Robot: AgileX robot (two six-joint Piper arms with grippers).
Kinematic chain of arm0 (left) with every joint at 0, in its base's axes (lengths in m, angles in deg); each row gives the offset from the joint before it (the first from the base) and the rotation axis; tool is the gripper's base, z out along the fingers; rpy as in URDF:
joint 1: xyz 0 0 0.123 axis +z
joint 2: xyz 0 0 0 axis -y
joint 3: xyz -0.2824 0 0.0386 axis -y
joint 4: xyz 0.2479 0 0.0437 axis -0.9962 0 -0.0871
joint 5: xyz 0 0 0 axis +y
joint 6: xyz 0.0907 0 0.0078 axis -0.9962 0 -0.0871
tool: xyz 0 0 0 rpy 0 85 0
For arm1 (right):
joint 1: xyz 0 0 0.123 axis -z
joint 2: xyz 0 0 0 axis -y
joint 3: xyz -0.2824 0 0.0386 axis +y
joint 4: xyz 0.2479 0 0.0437 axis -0.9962 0 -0.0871
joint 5: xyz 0 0 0 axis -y
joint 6: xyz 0.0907 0 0.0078 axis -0.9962 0 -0.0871
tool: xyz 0 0 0 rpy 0 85 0
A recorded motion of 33 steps. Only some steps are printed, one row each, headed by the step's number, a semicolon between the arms.
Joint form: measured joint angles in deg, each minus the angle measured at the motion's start. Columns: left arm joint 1, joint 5, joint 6, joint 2, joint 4, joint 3; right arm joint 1, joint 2, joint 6, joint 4, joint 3, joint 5.
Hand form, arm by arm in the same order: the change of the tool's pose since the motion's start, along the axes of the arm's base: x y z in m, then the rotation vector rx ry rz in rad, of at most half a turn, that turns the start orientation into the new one. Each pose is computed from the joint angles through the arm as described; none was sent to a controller.
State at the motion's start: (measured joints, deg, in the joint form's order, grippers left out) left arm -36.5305 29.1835 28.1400 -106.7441 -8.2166 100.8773; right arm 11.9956 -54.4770 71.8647 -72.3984 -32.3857 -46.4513
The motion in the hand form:
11: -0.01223 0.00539 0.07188 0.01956 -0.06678 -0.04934; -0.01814 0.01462 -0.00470 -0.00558 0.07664 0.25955
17: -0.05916 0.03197 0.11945 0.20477 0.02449 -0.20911; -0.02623 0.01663 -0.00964 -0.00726 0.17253 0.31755
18: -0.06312 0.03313 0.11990 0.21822 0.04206 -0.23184; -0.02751 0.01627 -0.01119 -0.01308 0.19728 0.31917
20: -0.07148 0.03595 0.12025 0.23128 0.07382 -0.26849; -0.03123 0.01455 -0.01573 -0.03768 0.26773 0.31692
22: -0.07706 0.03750 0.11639 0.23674 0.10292 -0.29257; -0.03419 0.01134 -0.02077 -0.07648 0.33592 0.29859
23: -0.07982 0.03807 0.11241 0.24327 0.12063 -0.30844; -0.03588 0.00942 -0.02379 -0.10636 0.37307 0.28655
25: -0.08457 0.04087 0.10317 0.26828 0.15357 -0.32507; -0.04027 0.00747 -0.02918 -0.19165 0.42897 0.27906
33: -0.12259 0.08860 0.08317 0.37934 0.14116 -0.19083; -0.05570 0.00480 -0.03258 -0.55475 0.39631 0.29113
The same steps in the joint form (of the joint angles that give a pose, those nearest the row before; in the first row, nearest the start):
11: -0.23 13.06 -7.67 0.14 3.41 15.73; 0.00 0.00 0.97 4.99 0.00 -14.46
17: -0.23 37.43 -21.28 3.81 9.35 26.05; 0.00 0.00 -3.03 9.49 0.00 -19.05
18: -0.23 39.26 -22.40 4.10 10.31 26.20; 0.00 0.00 -4.26 10.81 0.00 -19.51
20: -0.23 41.68 -23.83 5.27 12.11 25.28; 0.00 0.10 -7.83 14.88 0.00 -20.53
22: -0.23 42.34 -24.54 6.58 13.49 22.87; 0.00 0.21 -11.50 19.51 0.00 -20.75
23: -0.23 42.47 -25.17 7.37 14.28 21.02; -0.23 0.31 -13.62 22.46 0.00 -20.61
25: -0.23 42.59 -26.08 9.06 14.68 16.96; -2.05 0.84 -17.40 28.94 0.00 -19.82
33: -0.23 37.14 -22.09 23.57 4.26 -4.71; -12.72 5.94 -25.93 50.17 0.00 -14.25

